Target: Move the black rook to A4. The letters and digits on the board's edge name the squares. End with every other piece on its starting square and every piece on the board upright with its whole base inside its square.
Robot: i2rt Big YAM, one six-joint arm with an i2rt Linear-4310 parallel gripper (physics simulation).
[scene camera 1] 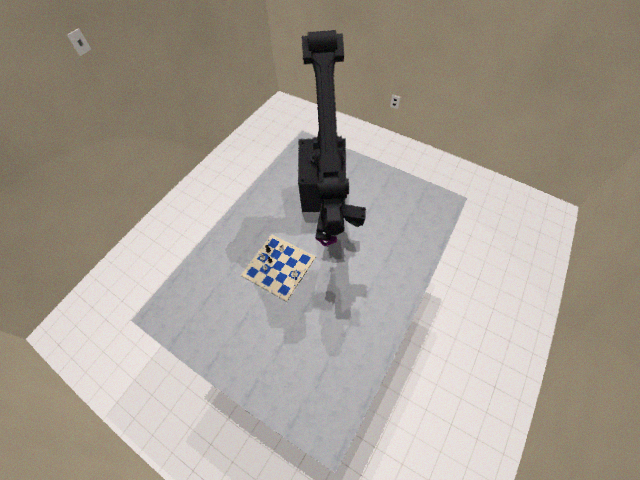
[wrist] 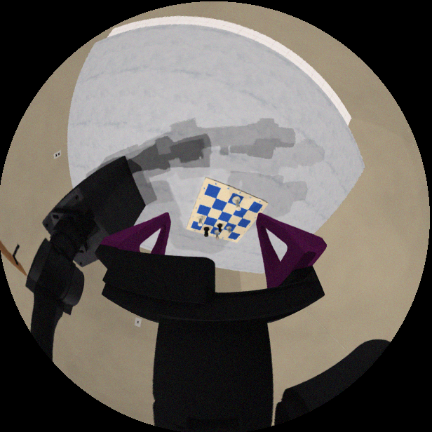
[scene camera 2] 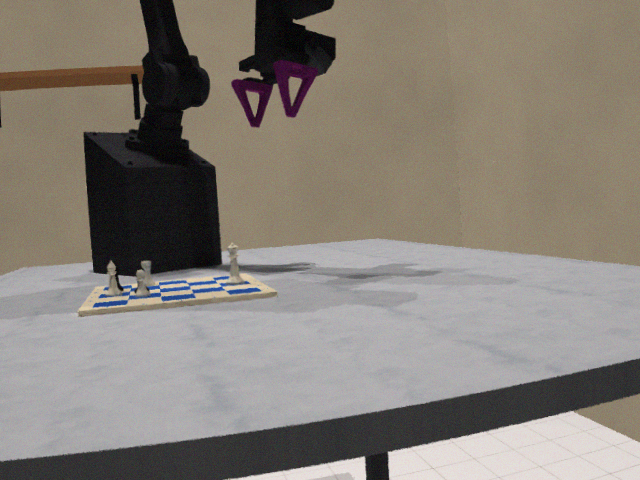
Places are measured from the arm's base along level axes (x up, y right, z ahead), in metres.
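Pixels of known places: gripper, fingertip midpoint: (scene camera 2: 272, 122); arm's base at its link origin: (scene camera 2: 157, 147).
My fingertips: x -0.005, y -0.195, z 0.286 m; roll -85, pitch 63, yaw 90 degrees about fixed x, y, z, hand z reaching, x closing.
For each thing: its middle in the pictures, then the offset to it from my fingertips. Level surfaces: height alone.
- blue-and-cream board at the middle of its body: (scene camera 2: 175, 291) (scene camera 1: 278, 266) dy +0.153, dx -0.226, dz +0.124 m
- white bishop at the middle of its body: (scene camera 2: 112, 277) dy +0.229, dx -0.201, dz +0.135 m
- white pawn at the middle of its body: (scene camera 2: 141, 282) dy +0.190, dx -0.207, dz +0.163 m
- white rook at the middle of its body: (scene camera 2: 146, 273) dy +0.195, dx -0.206, dz +0.053 m
- tall white piece at the middle of its body: (scene camera 2: 233, 263) (scene camera 1: 294, 271) dy +0.076, dx -0.196, dz +0.118 m
- grey table at its surface level: dx -0.229 m
The blue-and-cream board (scene camera 1: 283, 290) (scene camera 2: 180, 303) (wrist: 212, 190) lies on the table; its edge labels are too small to read. Two small black pieces stand close together near one side: one black piece (scene camera 1: 267, 249) (wrist: 206, 231) by the rim, another black piece (scene camera 1: 269, 259) (wrist: 220, 227) further in. I cannot tell which is the rook. In scene camera 2, a dark piece is partly hidden behind the white bishop (scene camera 2: 112, 279). My gripper (scene camera 1: 326, 241) (scene camera 2: 273, 120) (wrist: 213, 217) is open and empty, high above the table, and right of the board in scene camera 1.
A white pawn (scene camera 2: 141, 284) and a white rook (scene camera 2: 146, 271) stand near the black pieces. A tall white piece (scene camera 1: 294, 274) (scene camera 2: 234, 264) (wrist: 237, 201) stands apart across the board. The arm's black base block (scene camera 2: 155, 217) stands behind the board on the grey table (scene camera 1: 289, 377) (scene camera 2: 336, 351).
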